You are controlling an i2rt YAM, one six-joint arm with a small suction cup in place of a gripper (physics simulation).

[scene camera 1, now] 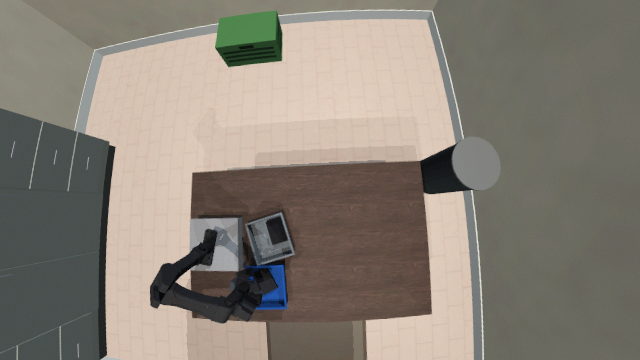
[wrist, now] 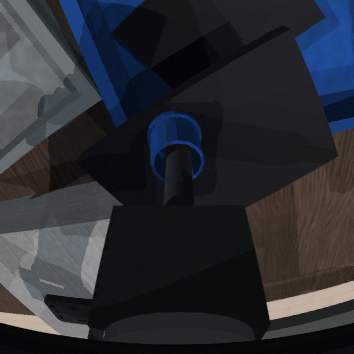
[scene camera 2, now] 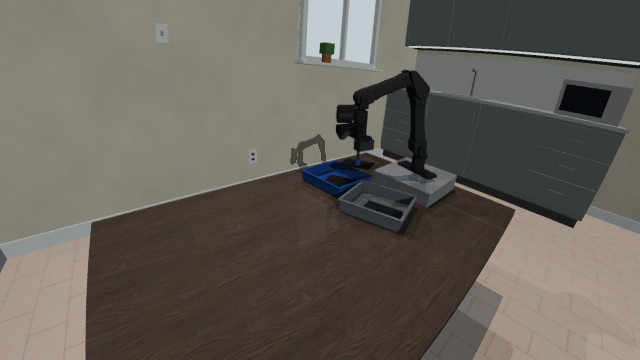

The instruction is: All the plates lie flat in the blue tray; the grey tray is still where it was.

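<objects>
Grey tray: in scene camera 1, in the wrist view (53, 84), in scene camera 2. Same spot on grey tray: (scene camera 2: 352, 202) and (scene camera 1: 280, 253). Blue tray: in scene camera 1, in the wrist view, in scene camera 2 (316, 175). Same spot on blue tray: (wrist: 126, 84) and (scene camera 1: 259, 265).
</objects>
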